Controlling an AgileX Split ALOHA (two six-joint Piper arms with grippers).
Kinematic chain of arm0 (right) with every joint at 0, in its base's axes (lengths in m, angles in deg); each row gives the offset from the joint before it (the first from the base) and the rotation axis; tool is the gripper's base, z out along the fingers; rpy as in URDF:
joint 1: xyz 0 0 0.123 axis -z
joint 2: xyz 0 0 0 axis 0.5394 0.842 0
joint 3: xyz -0.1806 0.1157 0.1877 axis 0.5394 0.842 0
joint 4: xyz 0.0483 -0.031 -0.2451 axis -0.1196 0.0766 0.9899
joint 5: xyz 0 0 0 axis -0.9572 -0.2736 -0.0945
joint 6: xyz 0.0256 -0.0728 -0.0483 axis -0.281 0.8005 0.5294
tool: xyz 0 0 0 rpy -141.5 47.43 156.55
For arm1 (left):
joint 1: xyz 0 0 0.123 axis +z
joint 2: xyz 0 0 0 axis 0.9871 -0.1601 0
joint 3: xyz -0.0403 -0.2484 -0.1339 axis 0.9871 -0.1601 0
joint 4: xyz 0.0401 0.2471 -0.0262 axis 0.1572 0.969 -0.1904
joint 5: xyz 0 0 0 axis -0.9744 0.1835 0.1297
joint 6: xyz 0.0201 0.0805 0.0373 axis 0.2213 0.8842 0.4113
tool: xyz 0 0 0 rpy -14.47 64.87 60.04
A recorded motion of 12 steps. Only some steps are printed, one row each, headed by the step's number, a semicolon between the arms.
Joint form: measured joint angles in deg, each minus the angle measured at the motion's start. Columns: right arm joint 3, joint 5, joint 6, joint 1, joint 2, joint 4; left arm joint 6, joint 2, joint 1, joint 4, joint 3, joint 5.
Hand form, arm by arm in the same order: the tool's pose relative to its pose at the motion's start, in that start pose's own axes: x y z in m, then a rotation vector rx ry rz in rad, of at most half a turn. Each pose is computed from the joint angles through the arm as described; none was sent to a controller.
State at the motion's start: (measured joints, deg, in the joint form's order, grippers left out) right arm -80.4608 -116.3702 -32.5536 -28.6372 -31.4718 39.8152; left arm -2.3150 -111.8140 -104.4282 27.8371 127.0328 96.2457
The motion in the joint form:
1: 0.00 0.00 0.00 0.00 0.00 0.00; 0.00 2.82 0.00 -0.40 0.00 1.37
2: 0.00 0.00 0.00 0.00 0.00 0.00; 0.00 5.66 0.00 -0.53 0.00 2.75
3: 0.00 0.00 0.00 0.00 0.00 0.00; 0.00 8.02 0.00 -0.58 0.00 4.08
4: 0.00 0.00 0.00 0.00 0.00 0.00; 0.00 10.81 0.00 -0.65 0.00 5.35
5: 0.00 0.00 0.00 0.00 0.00 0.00; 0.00 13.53 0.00 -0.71 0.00 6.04
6: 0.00 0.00 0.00 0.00 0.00 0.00; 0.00 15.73 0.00 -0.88 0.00 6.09
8: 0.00 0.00 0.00 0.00 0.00 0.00; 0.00 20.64 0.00 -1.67 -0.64 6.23
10: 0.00 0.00 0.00 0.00 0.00 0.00; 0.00 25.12 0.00 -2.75 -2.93 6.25
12: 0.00 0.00 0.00 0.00 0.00 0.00; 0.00 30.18 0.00 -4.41 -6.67 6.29
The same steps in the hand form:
1: 0.0000 0.0000 0.0000 0.0000 0.0000 0.0000; 0.0049 0.0092 -0.0157 -0.0023 -0.0178 -0.0283
2: 0.0000 0.0000 0.0000 0.0000 0.0000 0.0000; 0.0106 0.0186 -0.0313 -0.0080 -0.0368 -0.0546
3: 0.0000 0.0000 0.0000 0.0000 0.0000 0.0000; 0.0162 0.0264 -0.0440 -0.0139 -0.0496 -0.0762
4: 0.0000 0.0000 0.0000 0.0000 0.0000 0.0000; 0.0233 0.0353 -0.0588 -0.0188 -0.0697 -0.1020
5: 0.0000 0.0000 0.0000 0.0000 0.0000 0.0000; 0.0301 0.0435 -0.0729 -0.0208 -0.0986 -0.1270
6: 0.0000 0.0000 0.0000 0.0000 0.0000 0.0000; 0.0354 0.0497 -0.0842 -0.0183 -0.1301 -0.1477
8: 0.0000 0.0000 0.0000 0.0000 0.0000 0.0000; 0.0504 0.0610 -0.1061 -0.0059 -0.1892 -0.1901
10: 0.0000 0.0000 0.0000 0.0000 0.0000 0.0000; 0.0684 0.0659 -0.1181 0.0120 -0.2185 -0.2150
12: 0.0000 0.0000 0.0000 0.0000 0.0000 0.0000; 0.0914 0.0669 -0.1253 0.0395 -0.2328 -0.2347

